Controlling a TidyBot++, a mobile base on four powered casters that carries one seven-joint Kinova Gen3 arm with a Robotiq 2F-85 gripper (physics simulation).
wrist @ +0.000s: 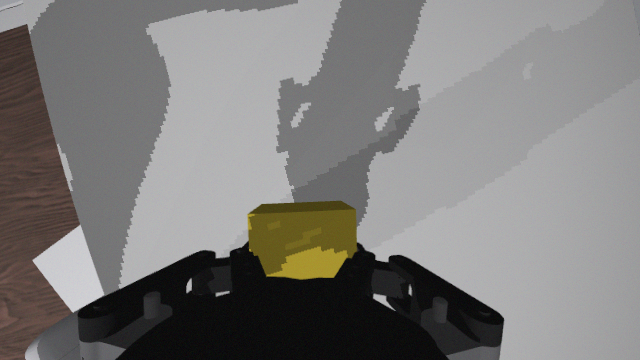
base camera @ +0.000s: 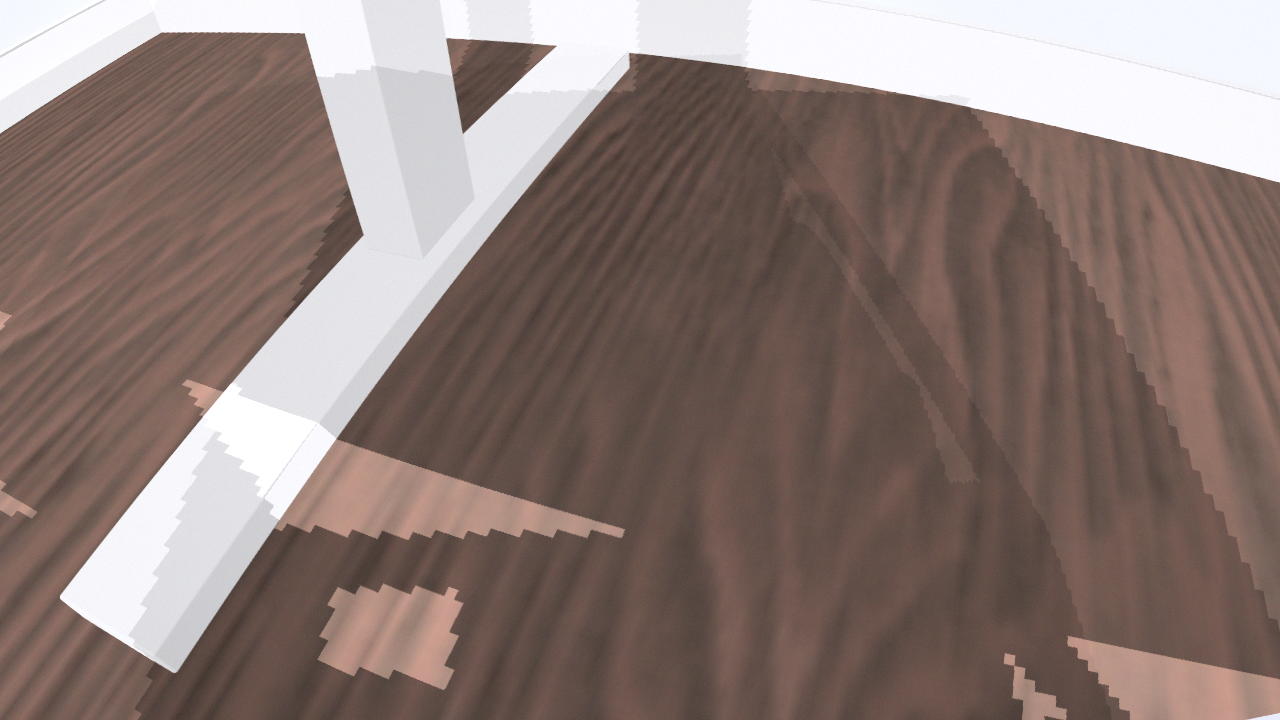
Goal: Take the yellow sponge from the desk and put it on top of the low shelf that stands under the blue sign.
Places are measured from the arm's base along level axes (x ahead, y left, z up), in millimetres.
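Pixels of known places: gripper, fingertip midpoint: [wrist: 305,247].
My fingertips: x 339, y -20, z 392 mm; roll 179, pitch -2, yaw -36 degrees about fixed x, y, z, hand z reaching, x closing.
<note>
Behind a point stands the place of what it marks.
The yellow sponge [wrist: 302,240] @(x 349, y -3, z 434 mm) is between the fingers of my gripper [wrist: 305,247] @(x 339, y -20, z 392 mm) at the lower middle of the wrist view. The gripper is shut on it, with a black finger at each side. Below them in the wrist view is the light grey desk top [wrist: 500,240] @(x 526, y -180, z 324 mm), with the shadow of the arm and gripper across it. The sponge appears to be held above the desk. The low shelf and the blue sign do not show in either view.
In the base camera view a white desk foot bar [base camera: 295,331] lies on the brown wood floor [base camera: 716,358] @(x 435, y -42, z -396 mm), with a white upright leg [base camera: 393,134] @(x 516, y 158, z -270 mm) on it. A white wall base [base camera: 1074,80] @(x 762, y -440, z -342 mm) runs behind. In the wrist view the desk's edge is at the left, beside the floor [wrist: 30,175] @(x -662, y 710, z -396 mm).
</note>
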